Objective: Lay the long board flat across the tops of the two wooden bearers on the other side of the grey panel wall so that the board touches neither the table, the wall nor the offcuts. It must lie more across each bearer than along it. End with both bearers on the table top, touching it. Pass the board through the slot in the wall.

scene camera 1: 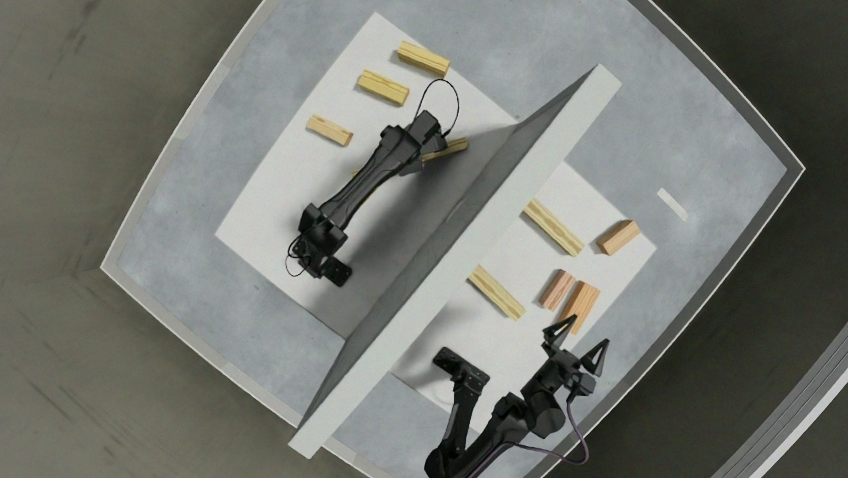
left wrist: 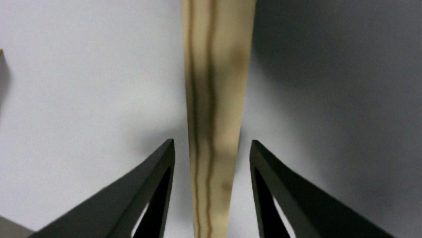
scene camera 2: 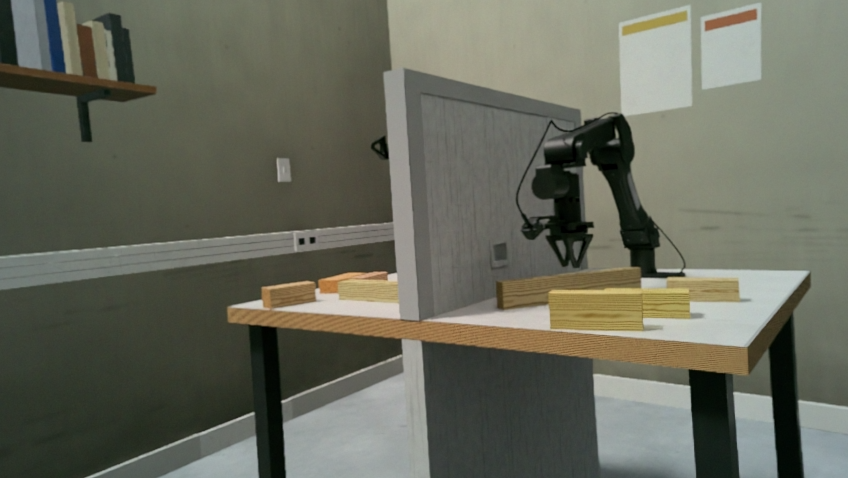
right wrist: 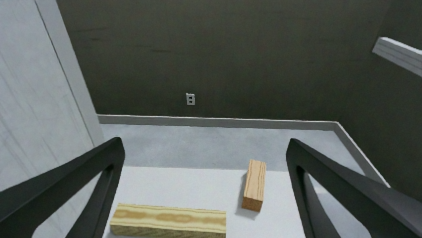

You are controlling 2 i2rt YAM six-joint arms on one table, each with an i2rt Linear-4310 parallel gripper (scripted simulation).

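Note:
My left gripper is visible to me, and the left wrist view shows it too. My right gripper is likewise visible, also in the right wrist view. A long board and an offcut are in sight as well.

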